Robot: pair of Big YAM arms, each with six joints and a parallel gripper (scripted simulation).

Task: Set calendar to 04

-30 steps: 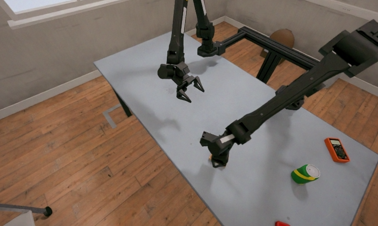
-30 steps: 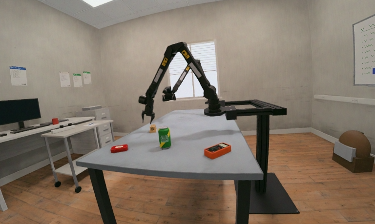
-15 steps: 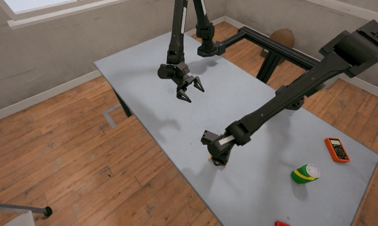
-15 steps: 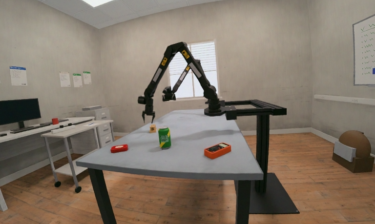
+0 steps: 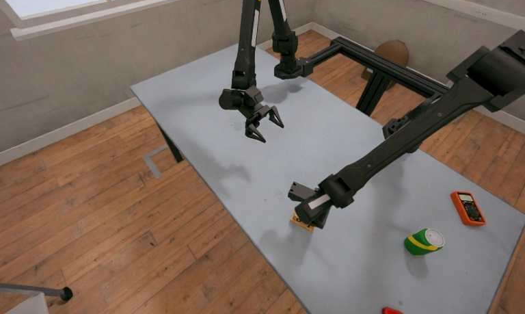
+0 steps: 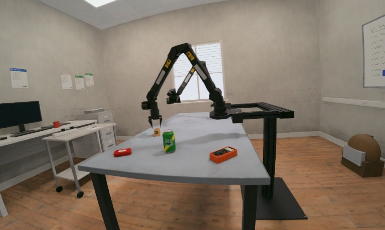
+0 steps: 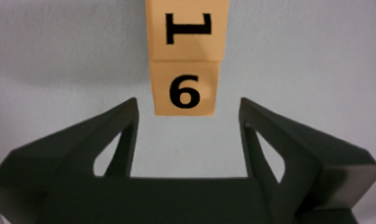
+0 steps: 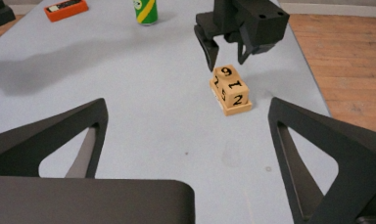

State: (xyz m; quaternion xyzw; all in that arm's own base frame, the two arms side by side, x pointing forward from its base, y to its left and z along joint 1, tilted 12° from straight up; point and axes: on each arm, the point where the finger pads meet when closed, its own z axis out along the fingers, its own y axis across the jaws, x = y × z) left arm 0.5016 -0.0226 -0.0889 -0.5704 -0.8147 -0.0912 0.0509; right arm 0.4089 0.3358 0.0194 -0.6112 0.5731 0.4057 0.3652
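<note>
Right now my left hand is 60 mm above the wooden calendar tray, 20 mm to the left of it and 10 mm short of it. Round my left hand: orange multimeter: 490 mm behind, 400 mm to the left, 50 mm below; then red tin: 380 mm to the left, 70 mm ahead, 50 mm below; then green can: 310 mm to the left, 200 mm behind, 10 mm below.
</note>
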